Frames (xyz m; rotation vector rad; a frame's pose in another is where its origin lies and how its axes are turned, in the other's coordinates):
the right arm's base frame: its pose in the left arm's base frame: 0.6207 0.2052 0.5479 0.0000 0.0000 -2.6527
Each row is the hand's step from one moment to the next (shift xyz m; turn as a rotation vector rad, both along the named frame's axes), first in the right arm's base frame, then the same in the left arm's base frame.
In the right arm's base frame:
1: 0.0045 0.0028 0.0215 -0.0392 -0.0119 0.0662
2: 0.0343 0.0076 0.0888 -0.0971 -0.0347 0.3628
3: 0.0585 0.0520 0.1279 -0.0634 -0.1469 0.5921
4: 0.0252 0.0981 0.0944 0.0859 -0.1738 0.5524
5: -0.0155 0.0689 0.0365 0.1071 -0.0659 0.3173
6: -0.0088 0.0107 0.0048 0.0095 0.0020 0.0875
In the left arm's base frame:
1: -0.0027 -0.0046 0.0215 0.0290 0.0289 0.0662
2: -0.0267 -0.0228 0.0888 0.0694 0.0762 0.3628
3: -0.0272 -0.0734 0.1279 -0.0130 0.1595 0.5921
4: 0.0238 -0.0984 0.0944 -0.1575 0.1131 0.5524
5: 0.0460 -0.0535 0.0365 -0.1255 0.0079 0.3173
6: 0.0128 -0.0053 0.0048 -0.0074 -0.0062 0.0875

